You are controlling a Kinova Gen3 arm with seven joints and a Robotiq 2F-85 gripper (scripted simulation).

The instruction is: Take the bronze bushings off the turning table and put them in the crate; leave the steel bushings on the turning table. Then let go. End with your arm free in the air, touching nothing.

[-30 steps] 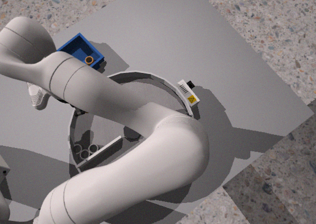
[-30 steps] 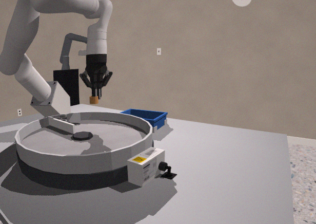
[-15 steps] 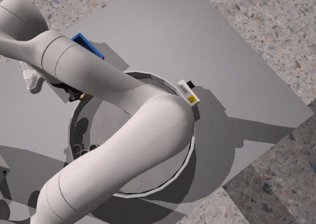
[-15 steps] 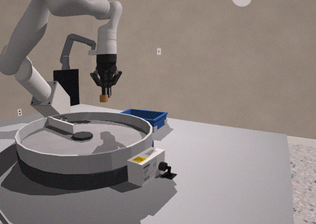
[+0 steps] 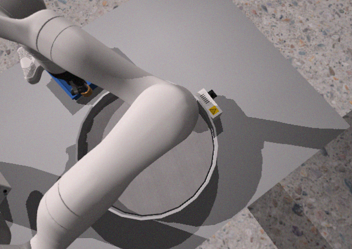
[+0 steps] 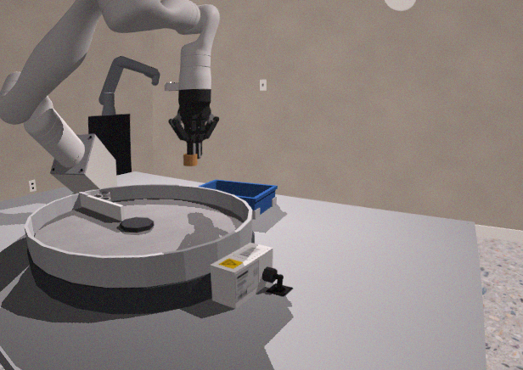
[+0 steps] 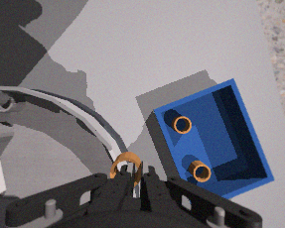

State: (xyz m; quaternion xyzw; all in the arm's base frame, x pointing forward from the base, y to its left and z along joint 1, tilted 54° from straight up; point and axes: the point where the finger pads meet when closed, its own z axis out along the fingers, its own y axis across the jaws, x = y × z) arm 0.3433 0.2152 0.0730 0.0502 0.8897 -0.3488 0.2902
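Now: the blue crate 140 mm below my hand, 120 mm to the left of it and 30 mm ahead of it. The rest, counted from my hand: round turning table (240 mm to the right, 110 mm below, 40 mm ahead).
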